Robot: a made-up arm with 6 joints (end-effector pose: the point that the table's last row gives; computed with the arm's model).
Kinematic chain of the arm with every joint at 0, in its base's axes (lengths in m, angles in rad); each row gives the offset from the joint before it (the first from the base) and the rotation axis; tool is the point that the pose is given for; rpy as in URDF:
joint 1: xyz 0 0 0.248 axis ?
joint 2: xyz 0 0 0 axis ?
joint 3: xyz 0.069 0 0.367 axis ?
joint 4: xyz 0.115 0 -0.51 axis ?
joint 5: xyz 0 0 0 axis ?
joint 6: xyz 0.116 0 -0.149 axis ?
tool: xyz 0 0 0 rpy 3.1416 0 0
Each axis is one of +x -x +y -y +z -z.
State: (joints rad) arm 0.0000 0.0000 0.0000 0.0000 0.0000 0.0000
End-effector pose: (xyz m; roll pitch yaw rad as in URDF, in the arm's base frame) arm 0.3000 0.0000 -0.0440 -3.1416 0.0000 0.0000
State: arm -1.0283 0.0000 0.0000 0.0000 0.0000 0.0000
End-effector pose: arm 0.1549 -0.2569 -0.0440 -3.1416 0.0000 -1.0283
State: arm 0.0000 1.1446 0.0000 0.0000 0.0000 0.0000
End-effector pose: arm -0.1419 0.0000 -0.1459 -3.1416 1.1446 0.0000
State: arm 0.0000 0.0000 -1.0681 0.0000 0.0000 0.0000
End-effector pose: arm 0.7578 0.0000 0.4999 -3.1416 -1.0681 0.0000
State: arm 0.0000 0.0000 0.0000 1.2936 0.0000 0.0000
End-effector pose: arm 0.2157 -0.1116 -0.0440 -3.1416 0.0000 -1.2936
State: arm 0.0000 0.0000 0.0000 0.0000 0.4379 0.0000
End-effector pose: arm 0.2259 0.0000 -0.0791 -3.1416 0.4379 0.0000
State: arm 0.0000 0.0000 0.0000 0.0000 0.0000 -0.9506
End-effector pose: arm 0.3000 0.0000 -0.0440 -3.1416 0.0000 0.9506
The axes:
joint 1: +z
joint 2: +y
joint 3: +y
joint 4: -z
joint 5: +y
joint 6: -z

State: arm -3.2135 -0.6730 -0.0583 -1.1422 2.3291 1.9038
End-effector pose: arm -0.1683 0.1835 0.2366 1.0085 -0.9494 2.7403
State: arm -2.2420 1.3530 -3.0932 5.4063 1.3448 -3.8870
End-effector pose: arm -0.7022 -0.7368 0.4088 -2.2173 -0.2936 1.5250
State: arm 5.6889 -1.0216 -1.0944 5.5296 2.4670 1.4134
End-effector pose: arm 0.0384 -0.1776 0.7240 2.8336 -0.5851 -2.4327
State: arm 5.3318 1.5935 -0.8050 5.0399 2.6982 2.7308
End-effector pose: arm -0.0682 -0.1795 -0.1721 0.7275 0.1809 -0.2218
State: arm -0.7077 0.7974 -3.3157 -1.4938 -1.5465 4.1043
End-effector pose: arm 0.4328 -0.1711 0.8518 -1.5061 0.0145 -0.6584
